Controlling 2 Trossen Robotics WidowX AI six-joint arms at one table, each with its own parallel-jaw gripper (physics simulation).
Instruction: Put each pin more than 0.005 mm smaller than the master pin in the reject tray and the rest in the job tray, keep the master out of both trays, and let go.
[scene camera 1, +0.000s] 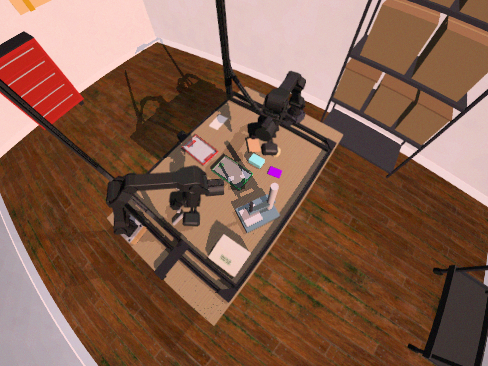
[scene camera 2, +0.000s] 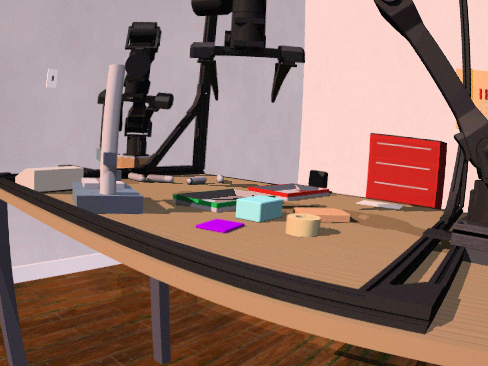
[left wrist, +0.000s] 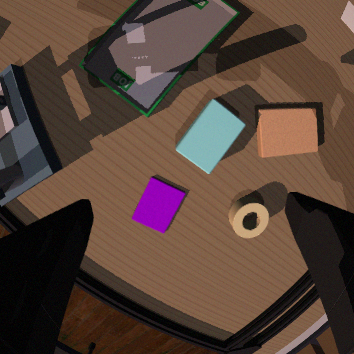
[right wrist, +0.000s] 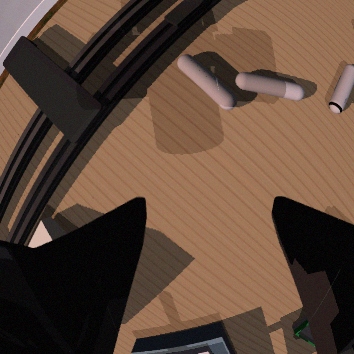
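Several grey-white pins lie on the table; in the right wrist view are one plain pin, a second pin beside it and a third pin with a black ring near its end. Which is the master I cannot tell. The green-rimmed job tray and red-rimmed tray show no pin that I can make out. My right gripper is open and empty above the table beside the pins. My left gripper is open and empty, high above the table.
A blue-grey stand with a tall pale column is beside a cream box. A cyan block, orange block, purple plate and tan ring lie below my left gripper.
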